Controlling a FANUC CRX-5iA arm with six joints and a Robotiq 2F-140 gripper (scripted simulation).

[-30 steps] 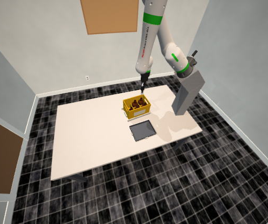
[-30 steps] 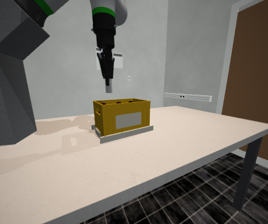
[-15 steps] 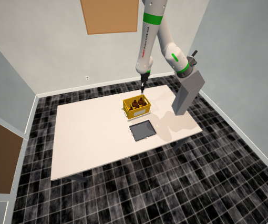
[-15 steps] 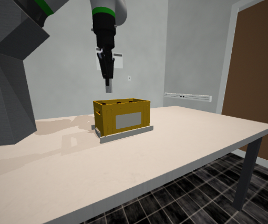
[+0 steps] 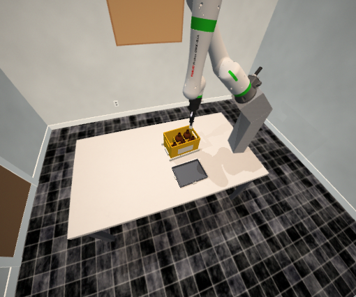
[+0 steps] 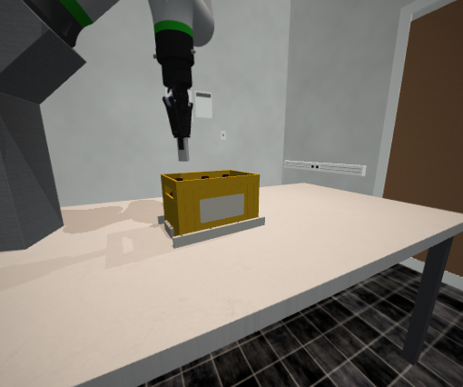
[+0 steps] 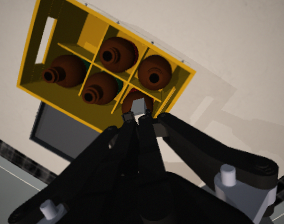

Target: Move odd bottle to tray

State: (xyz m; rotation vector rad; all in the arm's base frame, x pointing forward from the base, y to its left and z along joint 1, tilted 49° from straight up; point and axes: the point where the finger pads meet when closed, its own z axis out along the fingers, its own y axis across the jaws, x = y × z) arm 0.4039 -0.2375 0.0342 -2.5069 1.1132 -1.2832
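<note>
Right now my hand is 17 cm above the brown bottle, 10 cm short of it and 3 cm to the right of it. From my hand the other things lie so: crate 17 cm below, 9 cm ahead, 1 cm to the right; then dark grey tray 25 cm to the left, 24 cm below, 20 cm ahead.
</note>
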